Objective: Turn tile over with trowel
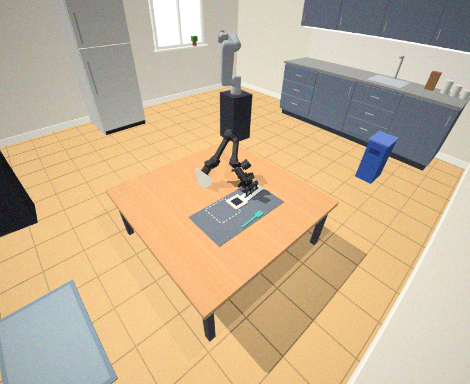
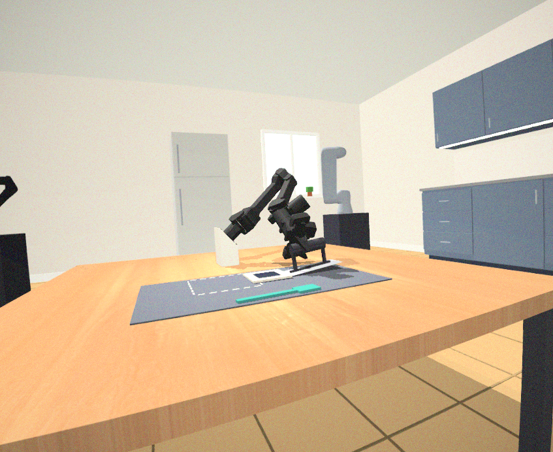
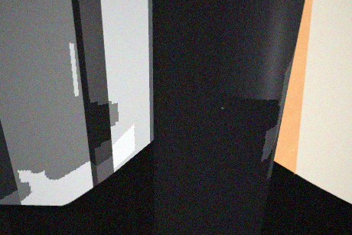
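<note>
Right now the tile is 20 mm behind my gripper tip, 130 mm to the right of it and 50 mm below it. Also, from my gripper tip: teal tool: 180 mm ahead, 140 mm to the right, 60 mm below; trowel: 20 mm behind, 10 mm to the right, 10 mm below; grey mat: 50 mm ahead, 170 mm to the right, 80 mm below.
</note>
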